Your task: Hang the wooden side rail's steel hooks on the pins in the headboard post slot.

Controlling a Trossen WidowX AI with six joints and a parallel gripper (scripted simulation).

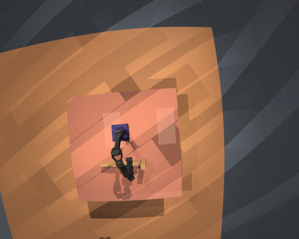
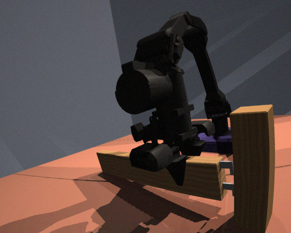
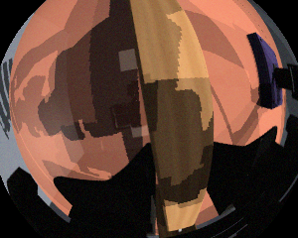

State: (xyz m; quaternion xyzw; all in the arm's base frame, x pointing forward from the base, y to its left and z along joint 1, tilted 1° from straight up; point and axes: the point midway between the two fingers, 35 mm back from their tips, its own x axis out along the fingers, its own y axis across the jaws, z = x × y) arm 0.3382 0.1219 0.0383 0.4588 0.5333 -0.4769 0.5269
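Right now the headboard post is 130 mm to the left of my gripper tip, 40 mm above it and 10 mm behind it.
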